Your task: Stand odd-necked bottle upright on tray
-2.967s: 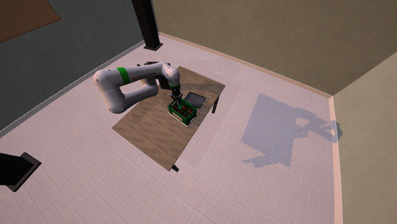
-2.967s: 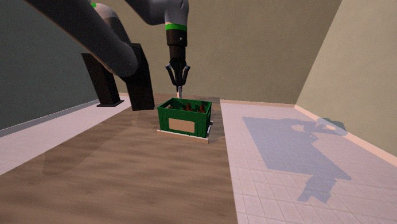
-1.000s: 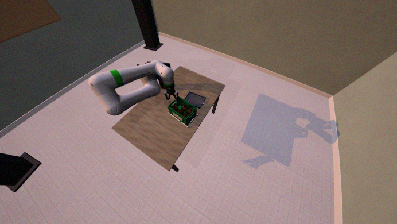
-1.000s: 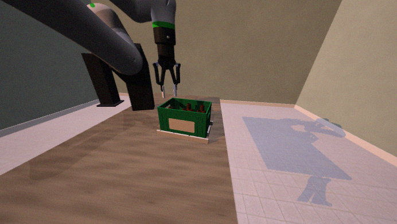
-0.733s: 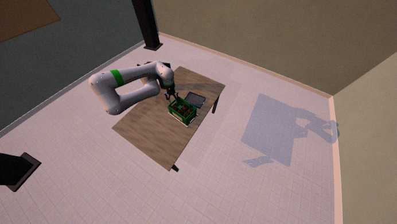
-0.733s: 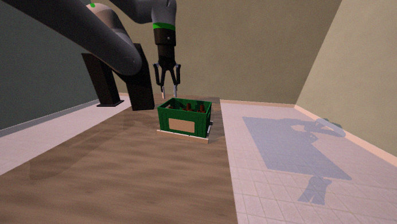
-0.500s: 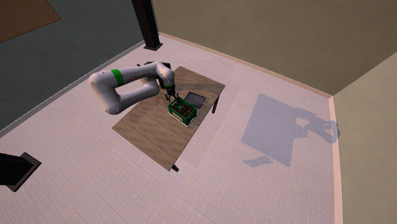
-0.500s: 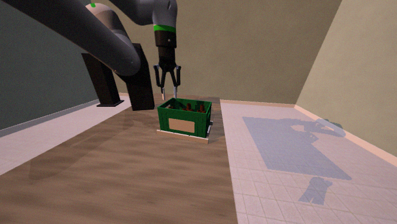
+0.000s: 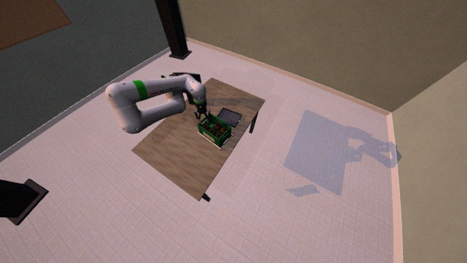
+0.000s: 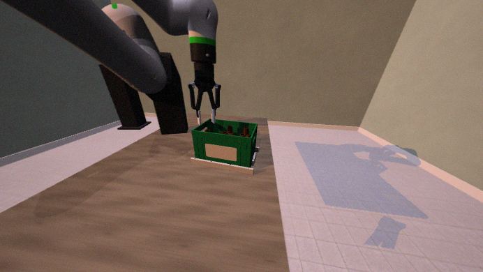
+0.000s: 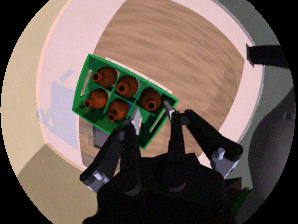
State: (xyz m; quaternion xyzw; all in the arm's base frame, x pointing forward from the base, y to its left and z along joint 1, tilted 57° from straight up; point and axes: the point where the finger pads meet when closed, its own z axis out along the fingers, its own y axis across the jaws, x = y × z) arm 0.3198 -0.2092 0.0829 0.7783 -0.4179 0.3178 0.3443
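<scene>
Now: the brown bottle 140 mm below my hand, 80 mm ahead of it and 30 mm to the right of it. The rest, counted from my hand: dark tray: 280 mm to the left, 210 mm below, 140 mm ahead; green crate: 140 mm below, 90 mm ahead, 10 mm to the left.
</scene>
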